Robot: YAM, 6 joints.
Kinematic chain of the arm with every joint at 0, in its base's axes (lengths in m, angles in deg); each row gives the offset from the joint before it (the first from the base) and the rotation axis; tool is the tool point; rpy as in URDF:
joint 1: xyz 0 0 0.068 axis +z
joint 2: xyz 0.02 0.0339 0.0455 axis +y
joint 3: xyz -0.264 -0.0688 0 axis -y
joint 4: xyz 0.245 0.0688 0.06 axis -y
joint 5: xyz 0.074 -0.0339 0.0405 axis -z
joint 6: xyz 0.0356 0 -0.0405 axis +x
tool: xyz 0 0 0 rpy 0 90 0
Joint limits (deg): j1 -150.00..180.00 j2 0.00..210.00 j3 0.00..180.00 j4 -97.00..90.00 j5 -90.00..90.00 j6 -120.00..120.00
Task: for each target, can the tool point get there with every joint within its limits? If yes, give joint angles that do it. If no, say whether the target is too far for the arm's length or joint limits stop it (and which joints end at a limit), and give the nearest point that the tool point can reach.
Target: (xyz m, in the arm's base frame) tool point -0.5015 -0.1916 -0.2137
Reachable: no: joint limits stop it (at a limit: joint 1, joint 2) | nearest point -0.4698 -0.2308 -0.2082 | short by 0.051 m
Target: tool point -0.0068 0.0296 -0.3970
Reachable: no: joint limits stop it (at a limit: joint 2) | nearest point -0.0152 0.0662 -0.3320 | short by 0.075 m
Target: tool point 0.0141 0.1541 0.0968
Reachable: yes | joints 75.75 90.35 28.47 -49.91 -42.96 -57.39
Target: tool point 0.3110 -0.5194 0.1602
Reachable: yes | joints -61.04 169.86 141.55 66.45 -35.48 61.75
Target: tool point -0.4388 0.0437 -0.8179
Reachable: no: too far | nearest point -0.3316 0.0330 -0.3703 | short by 0.460 m
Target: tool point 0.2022 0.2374 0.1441
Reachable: yes | joints 44.60 115.15 72.68 -73.65 -49.57 -69.14
